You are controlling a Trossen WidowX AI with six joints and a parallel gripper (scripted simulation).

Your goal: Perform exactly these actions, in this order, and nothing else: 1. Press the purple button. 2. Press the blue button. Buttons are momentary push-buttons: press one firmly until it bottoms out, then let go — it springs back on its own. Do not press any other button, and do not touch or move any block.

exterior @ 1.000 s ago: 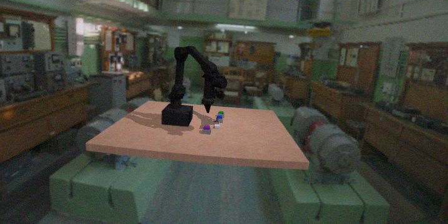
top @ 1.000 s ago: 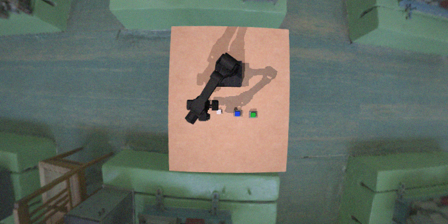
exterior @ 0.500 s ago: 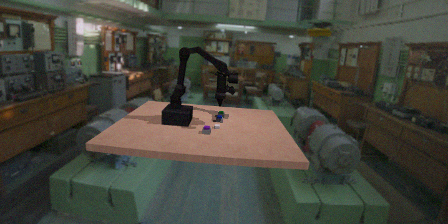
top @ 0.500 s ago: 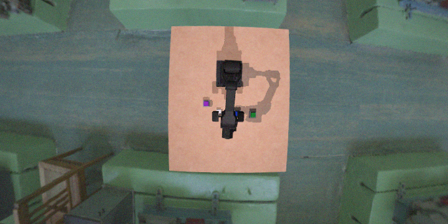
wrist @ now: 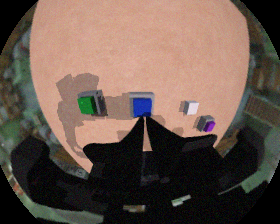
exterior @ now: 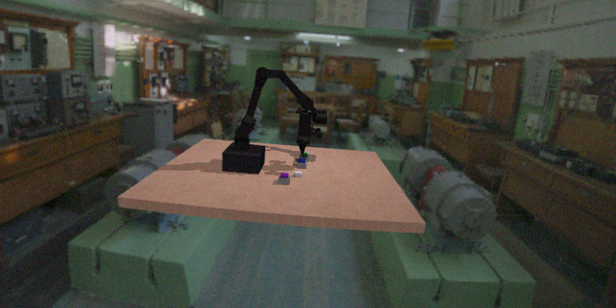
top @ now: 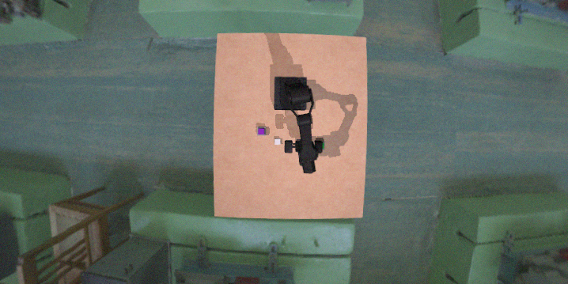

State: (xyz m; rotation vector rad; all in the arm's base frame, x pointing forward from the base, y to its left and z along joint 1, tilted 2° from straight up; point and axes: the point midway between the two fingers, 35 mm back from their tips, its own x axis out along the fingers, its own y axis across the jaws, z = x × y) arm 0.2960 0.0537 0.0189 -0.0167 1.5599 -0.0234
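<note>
My gripper tip is 4 cm above the blue button. The rest, counted from my gripper tip: purple button 22 cm to the right, 7 cm behind, 4 cm below; green button 11 cm to the left, 4 cm below, 1 cm ahead; small white block 13 cm to the right, 6 cm below, 1 cm behind.
</note>
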